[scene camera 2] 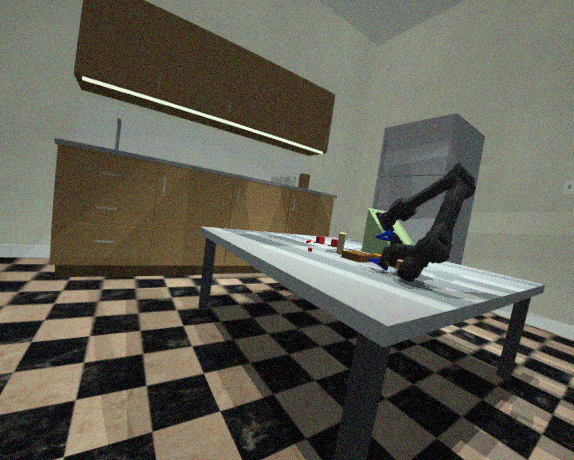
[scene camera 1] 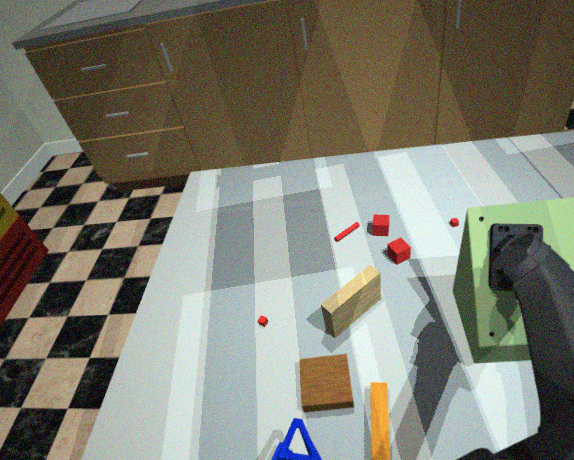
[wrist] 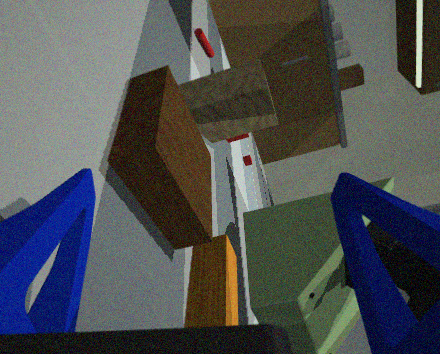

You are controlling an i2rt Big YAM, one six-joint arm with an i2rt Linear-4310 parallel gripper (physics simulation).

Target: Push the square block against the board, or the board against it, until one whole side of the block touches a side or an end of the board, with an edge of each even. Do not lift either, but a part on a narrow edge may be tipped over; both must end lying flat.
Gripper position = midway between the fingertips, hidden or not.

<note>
My gripper (scene camera 2: 372, 248) is open and holds nothing. Also in view: an orange bar (wrist: 212, 300). A board (scene camera 1: 344, 307) and a square block (scene camera 1: 325, 381) rest on the table.
The board also shows in the wrist view (wrist: 236, 101). The square block is seen too in the wrist view (wrist: 158, 152). My gripper also shows in the wrist view (wrist: 220, 183).
</note>
